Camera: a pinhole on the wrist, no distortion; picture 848 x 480 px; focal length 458.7 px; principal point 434.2 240.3 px. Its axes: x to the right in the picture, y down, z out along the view. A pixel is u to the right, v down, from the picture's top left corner.
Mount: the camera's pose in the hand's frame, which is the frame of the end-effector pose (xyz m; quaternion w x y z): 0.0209 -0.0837 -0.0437 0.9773 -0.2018 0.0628 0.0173
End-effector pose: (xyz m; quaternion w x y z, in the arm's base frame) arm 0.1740 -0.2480 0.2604 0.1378 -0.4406 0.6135 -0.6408
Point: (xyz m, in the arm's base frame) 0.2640 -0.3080 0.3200
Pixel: 350 79
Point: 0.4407 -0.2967 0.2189
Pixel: 84 115
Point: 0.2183 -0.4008 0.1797
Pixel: 449 395
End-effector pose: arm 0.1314 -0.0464 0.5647 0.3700 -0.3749 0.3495 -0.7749
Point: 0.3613 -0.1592 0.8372
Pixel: 443 23
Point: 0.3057 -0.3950 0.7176
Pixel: 646 254
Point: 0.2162 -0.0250 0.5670
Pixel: 123 420
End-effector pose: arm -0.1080 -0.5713 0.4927 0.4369 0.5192 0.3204 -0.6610
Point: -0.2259 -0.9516 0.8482
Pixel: 134 190
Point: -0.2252 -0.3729 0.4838
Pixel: behind the camera
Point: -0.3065 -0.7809 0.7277
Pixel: 101 40
